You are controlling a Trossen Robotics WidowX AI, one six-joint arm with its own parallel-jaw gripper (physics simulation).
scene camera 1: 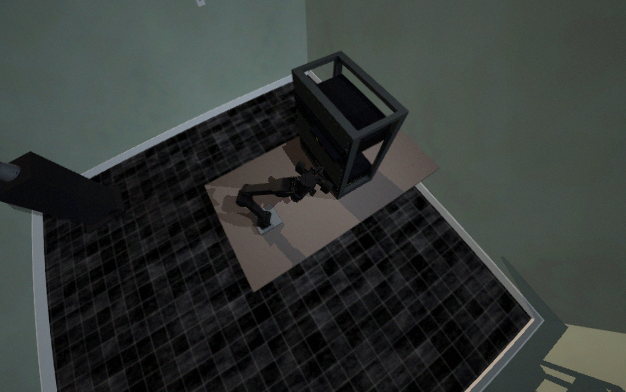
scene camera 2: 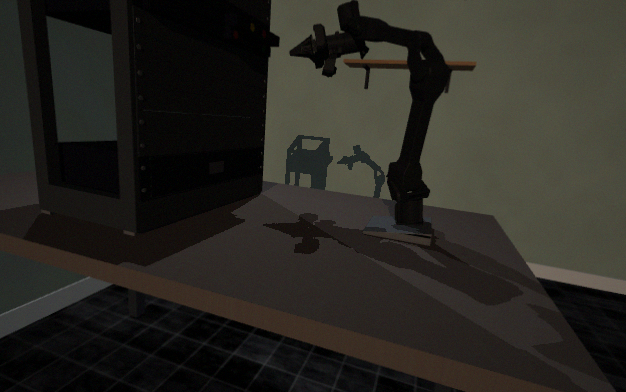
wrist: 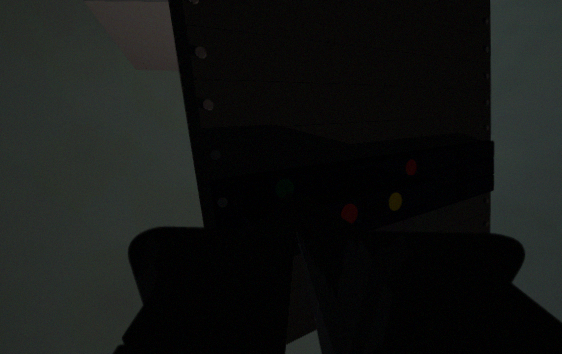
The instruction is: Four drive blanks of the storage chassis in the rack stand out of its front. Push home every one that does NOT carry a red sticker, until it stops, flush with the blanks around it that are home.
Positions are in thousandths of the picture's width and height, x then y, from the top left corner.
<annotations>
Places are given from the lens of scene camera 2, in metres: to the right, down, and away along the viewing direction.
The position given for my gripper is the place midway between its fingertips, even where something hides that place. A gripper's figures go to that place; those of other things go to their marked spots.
my gripper (scene camera 2: 462,136): -0.07, -0.41, 0.96
dark rack (scene camera 2: 263,425): -0.32, -0.06, 0.71
</annotations>
